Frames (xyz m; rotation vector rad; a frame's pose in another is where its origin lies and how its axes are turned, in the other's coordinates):
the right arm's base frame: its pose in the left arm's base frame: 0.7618 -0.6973 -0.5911 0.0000 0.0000 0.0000
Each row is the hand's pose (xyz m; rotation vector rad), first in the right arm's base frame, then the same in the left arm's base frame.
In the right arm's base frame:
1: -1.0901 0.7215 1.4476 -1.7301 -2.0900 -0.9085
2: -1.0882 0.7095 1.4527 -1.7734 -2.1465 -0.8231
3: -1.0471 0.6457 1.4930 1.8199 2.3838 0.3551
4: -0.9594 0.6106 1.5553 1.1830 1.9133 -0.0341
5: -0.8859 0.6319 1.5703 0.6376 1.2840 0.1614
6: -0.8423 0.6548 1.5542 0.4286 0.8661 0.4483
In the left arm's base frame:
1: -0.3283 0.0242 0.8565 -1.7301 -2.0900 -0.9085
2: -0.3264 0.0122 0.8616 -1.7734 -2.1465 -0.8231
3: -0.2853 -0.0516 0.9019 1.8199 2.3838 0.3551
4: -0.1976 -0.0867 0.9642 1.1830 1.9133 -0.0341
5: -0.1241 -0.0654 0.9792 0.6376 1.2840 0.1614
6: -0.0805 -0.0425 0.9631 0.4286 0.8661 0.4483

